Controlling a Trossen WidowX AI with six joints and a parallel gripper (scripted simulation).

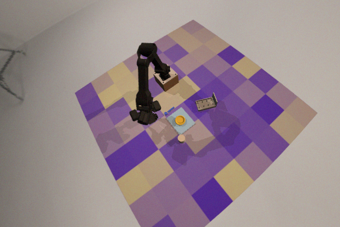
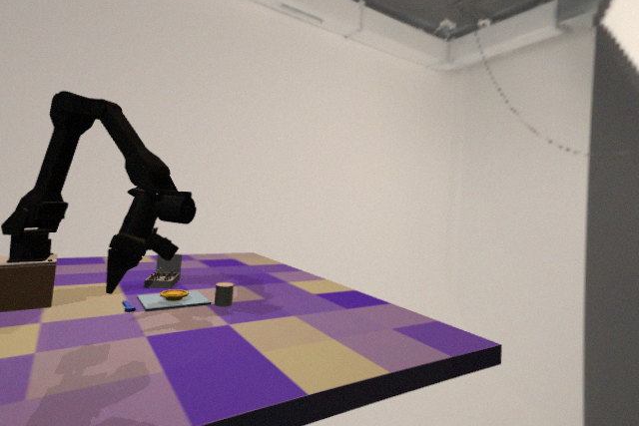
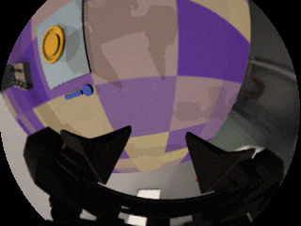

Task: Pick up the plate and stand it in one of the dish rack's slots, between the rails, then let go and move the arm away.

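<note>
My gripper tip is 180 mm to the right of the orange plate, 140 mm short of it and 60 mm above it. From my gripper tip the other things lie so: grey dish rack 390 mm to the left, 140 mm ahead, 50 mm below; then blue spoon 150 mm to the left, 70 mm below, 40 mm ahead.
</note>
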